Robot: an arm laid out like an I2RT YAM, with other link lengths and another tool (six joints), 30 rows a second.
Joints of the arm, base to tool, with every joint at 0 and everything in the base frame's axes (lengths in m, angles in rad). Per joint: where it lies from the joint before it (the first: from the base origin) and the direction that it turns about. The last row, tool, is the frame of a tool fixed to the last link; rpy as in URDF.
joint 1: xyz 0 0 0.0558 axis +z
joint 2: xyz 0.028 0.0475 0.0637 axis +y
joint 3: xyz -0.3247 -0.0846 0 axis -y
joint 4: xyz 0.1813 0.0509 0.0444 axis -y
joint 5: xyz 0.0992 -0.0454 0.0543 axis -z
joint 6: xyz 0.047 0 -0.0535 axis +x
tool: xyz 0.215 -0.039 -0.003 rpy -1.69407 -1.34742 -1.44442
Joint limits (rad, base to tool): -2.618..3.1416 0..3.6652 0..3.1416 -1.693..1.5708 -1.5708..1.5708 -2.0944..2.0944
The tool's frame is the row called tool.
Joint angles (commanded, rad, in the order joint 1, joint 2, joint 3, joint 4, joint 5, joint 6), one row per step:
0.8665 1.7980 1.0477 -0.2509 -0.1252 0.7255
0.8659 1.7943 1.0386 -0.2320 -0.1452 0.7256
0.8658 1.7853 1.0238 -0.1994 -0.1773 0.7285
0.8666 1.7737 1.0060 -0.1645 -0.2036 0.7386
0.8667 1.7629 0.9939 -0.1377 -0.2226 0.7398
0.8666 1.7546 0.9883 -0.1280 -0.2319 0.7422
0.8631 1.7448 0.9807 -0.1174 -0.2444 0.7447
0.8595 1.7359 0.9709 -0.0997 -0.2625 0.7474
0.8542 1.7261 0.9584 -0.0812 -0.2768 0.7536
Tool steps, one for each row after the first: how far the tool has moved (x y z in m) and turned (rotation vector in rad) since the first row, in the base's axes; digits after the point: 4 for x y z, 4 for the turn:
-0.0022 0.0052 0.0019 0.0212 0.0041 0.0102
-0.0056 0.0142 0.0068 0.0595 0.0084 0.0258
-0.0087 0.0222 0.0124 0.0975 0.0115 0.0340
-0.0101 0.0284 0.0183 0.1268 0.0073 0.0451
-0.0113 0.0308 0.0220 0.1415 0.0062 0.0490
-0.0123 0.0323 0.0258 0.1581 0.0066 0.0515
-0.0137 0.0355 0.0302 0.1804 0.0077 0.0575
-0.0143 0.0370 0.0341 0.2008 0.0090 0.0570

